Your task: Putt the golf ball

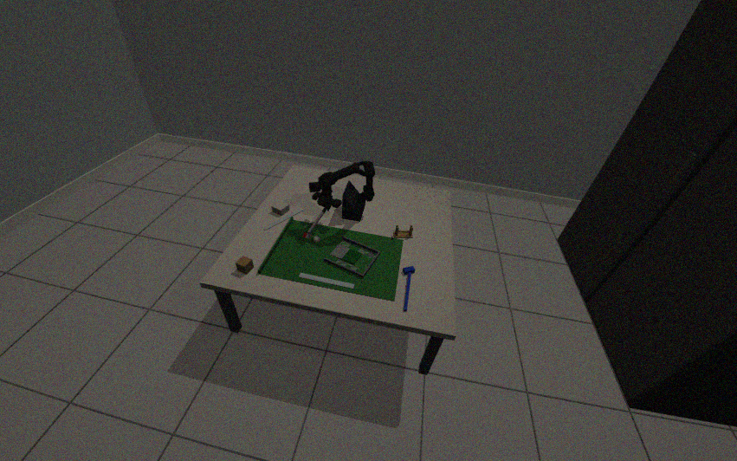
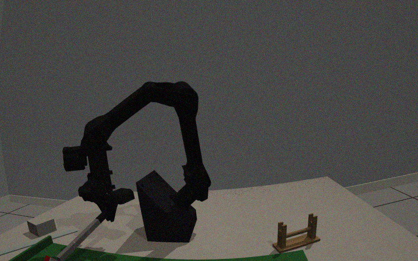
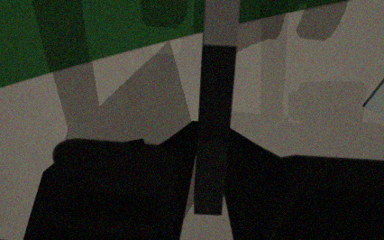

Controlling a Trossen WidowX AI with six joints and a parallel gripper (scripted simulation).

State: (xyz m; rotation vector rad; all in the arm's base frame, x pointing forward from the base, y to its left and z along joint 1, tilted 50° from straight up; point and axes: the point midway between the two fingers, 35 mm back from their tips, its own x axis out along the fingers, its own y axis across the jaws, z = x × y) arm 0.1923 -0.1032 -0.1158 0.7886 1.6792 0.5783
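Now: gripper tip 120 mm short of the red putter, 20 mm to the left of it and 10 mm above it. Also, from my gripper tip: wooden stand: 20 mm behind, 500 mm to the left, 40 mm below; green mat: 290 mm ahead, 170 mm to the left, 80 mm below; white golf ball: 220 mm ahead, 20 mm to the left, 50 mm below.
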